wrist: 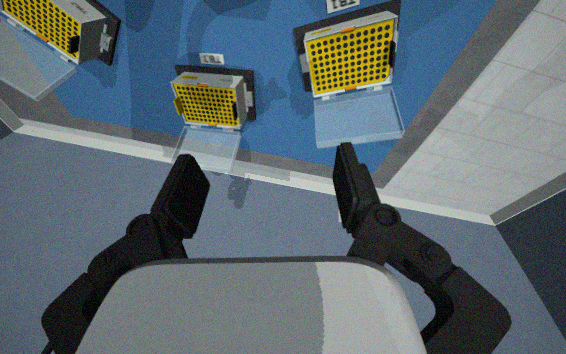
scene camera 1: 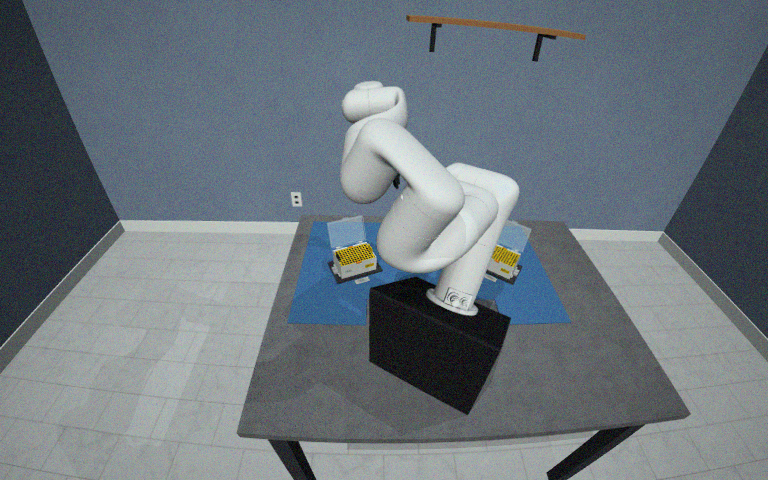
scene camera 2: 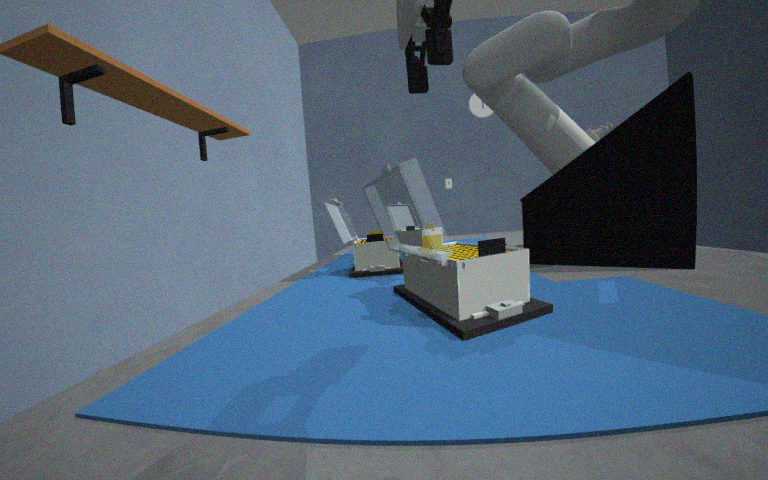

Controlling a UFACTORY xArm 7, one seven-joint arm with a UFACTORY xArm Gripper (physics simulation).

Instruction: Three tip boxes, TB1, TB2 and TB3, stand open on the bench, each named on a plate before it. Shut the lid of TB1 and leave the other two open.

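Seen in the pictures: gripper, between the fingertips: (wrist: 266, 164) (scene camera 2: 428, 80); arm's base, origin of its link: (scene camera 1: 451, 303) (scene camera 2: 578, 164).
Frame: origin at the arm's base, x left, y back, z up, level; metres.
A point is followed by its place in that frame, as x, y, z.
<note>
TB1 (scene camera 1: 355, 263) @[0.268, -0.243, -0.126] (scene camera 2: 492, 283) @[0.333, -0.259, -0.148] (wrist: 350, 57) stands open at the left of scene camera 1, nearest in scene camera 2 and upper right in the wrist view. Its clear lid (scene camera 1: 347, 232) @[0.311, -0.348, -0.086] (wrist: 357, 117) @[0.319, -0.344, -0.086] leans back toward the wall. TB3 (scene camera 2: 376, 256) (wrist: 209, 102) is the middle box, lid up, hidden behind the arm in scene camera 1. TB2 (scene camera 1: 505, 257) @[-0.224, -0.340, -0.127] (wrist: 55, 25) @[-0.193, -0.360, -0.127] stands at the right of scene camera 1, lid up. My gripper (scene camera 2: 428, 67) @[0.201, -0.300, 0.111] (wrist: 266, 164) @[0.201, -0.300, 0.111] is open and empty, high above the bench; the arm hides most of it in scene camera 1.
The boxes' dark bases rest on a blue mat (scene camera 1: 328, 305) @[0.328, -0.110, -0.183] (scene camera 2: 283, 384) @[0.435, -0.409, -0.183] on the grey bench (scene camera 1: 317, 362) @[0.315, 0.082, -0.186]. The arm's black pedestal (scene camera 1: 430, 345) @[0.049, 0.126, 0.007] (scene camera 2: 617, 209) @[0.143, -0.022, -0.095] stands at the front. A wooden shelf (scene camera 1: 492, 24) (scene camera 2: 130, 79) is fixed to the wall.
</note>
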